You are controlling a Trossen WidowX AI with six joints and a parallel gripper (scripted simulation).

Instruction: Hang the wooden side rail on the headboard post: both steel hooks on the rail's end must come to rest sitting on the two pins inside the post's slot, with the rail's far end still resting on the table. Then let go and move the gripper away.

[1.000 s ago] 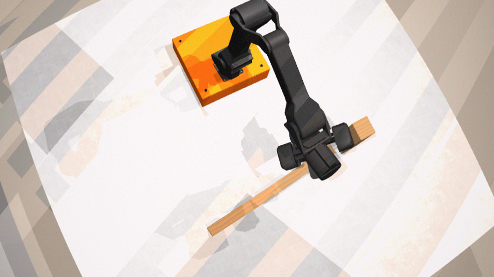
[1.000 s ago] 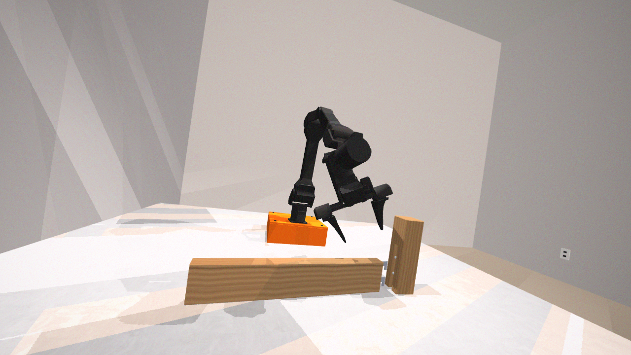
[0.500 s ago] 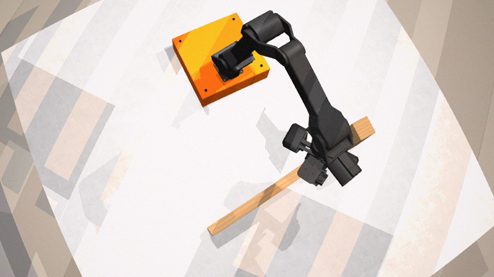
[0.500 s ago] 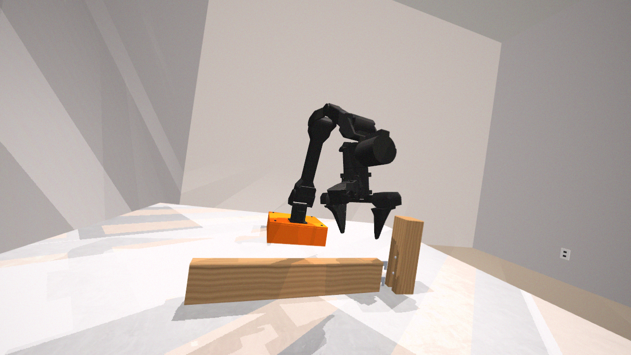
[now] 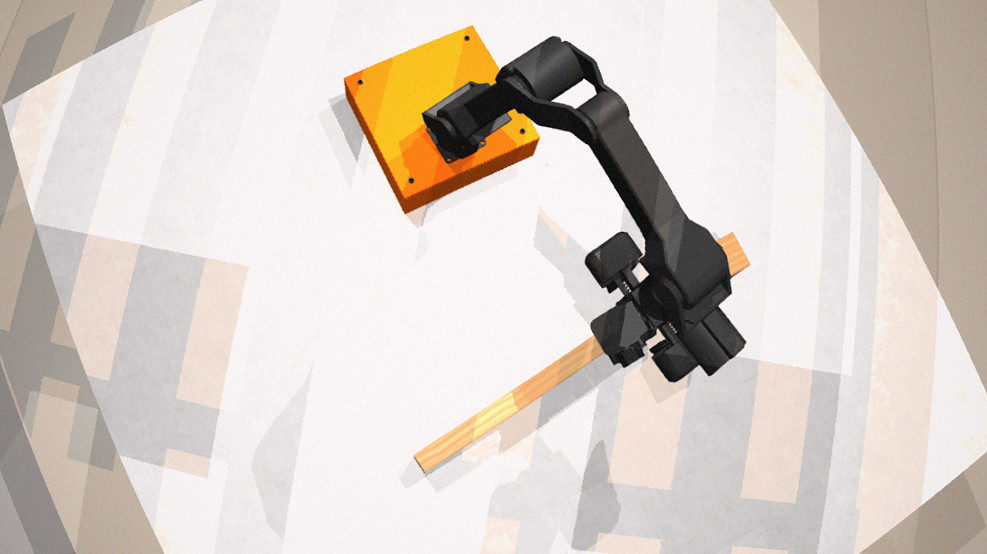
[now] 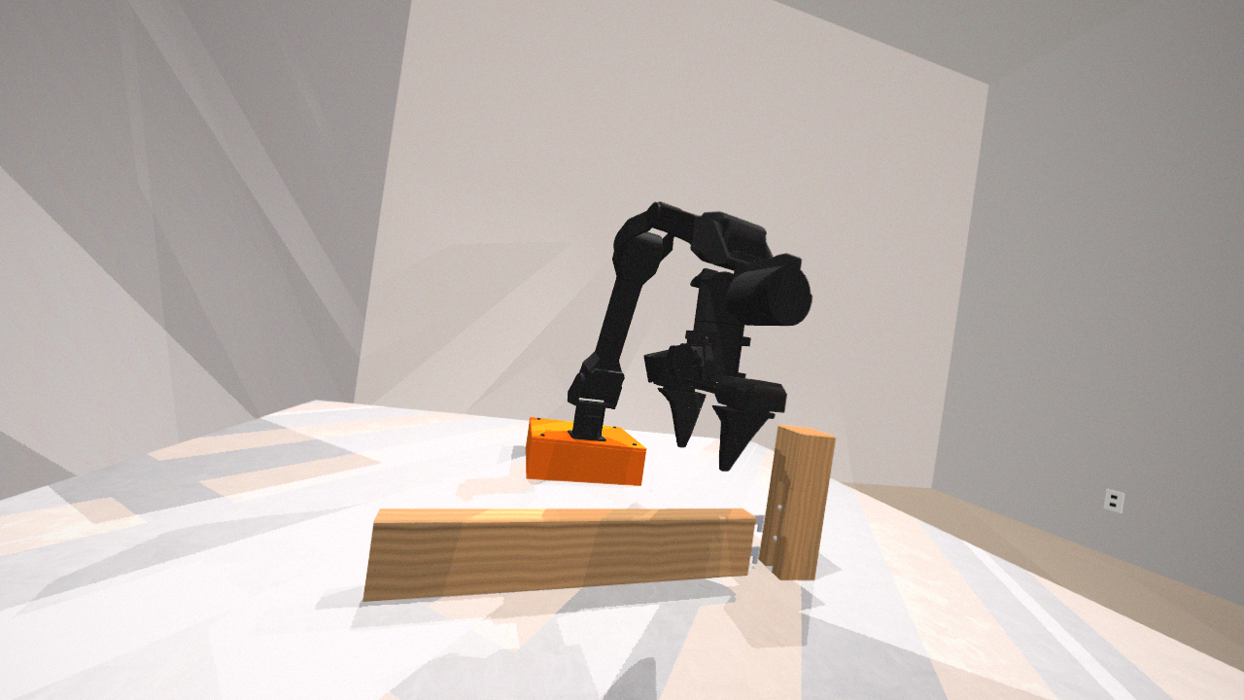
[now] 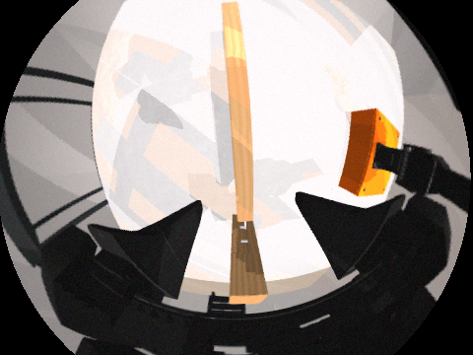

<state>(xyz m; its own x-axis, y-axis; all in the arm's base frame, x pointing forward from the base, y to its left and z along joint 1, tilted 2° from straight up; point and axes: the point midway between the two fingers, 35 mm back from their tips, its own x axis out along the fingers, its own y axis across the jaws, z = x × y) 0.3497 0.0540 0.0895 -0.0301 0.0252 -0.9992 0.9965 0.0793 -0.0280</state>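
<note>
Now: gripper tip 14 cm to the right of the headboard post and 5 cm above it.
</note>
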